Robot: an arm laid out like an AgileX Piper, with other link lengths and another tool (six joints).
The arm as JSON. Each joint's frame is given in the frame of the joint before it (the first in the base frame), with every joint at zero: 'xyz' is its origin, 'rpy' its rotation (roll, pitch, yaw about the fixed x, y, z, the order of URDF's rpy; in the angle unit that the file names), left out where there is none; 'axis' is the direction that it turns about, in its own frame. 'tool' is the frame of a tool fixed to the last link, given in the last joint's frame.
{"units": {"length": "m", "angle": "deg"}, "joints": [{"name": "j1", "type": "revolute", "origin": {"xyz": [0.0, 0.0, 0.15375]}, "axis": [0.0, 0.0, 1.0]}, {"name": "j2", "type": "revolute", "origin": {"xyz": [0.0, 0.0, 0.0]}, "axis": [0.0, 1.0, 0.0]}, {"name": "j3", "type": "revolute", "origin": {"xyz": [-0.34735, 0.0, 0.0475]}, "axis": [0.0, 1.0, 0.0]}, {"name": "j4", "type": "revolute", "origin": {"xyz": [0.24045, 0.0, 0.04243]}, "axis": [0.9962, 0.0, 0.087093]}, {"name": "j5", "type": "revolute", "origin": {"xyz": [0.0, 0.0, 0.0]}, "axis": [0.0, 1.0, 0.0]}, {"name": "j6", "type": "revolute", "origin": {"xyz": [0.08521, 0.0, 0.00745]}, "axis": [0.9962, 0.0, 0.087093]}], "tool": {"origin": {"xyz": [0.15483, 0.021, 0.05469], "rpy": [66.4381, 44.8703, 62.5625]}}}
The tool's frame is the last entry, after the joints.
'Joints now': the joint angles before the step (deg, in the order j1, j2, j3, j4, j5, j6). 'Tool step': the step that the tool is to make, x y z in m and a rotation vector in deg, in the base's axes. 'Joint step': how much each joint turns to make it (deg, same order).
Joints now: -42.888, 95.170, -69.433, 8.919, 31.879, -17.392
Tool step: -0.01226, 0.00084, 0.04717, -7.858, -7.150, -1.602
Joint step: -0.001, -6.682, 5.331, -1.170, -9.401, 0.988
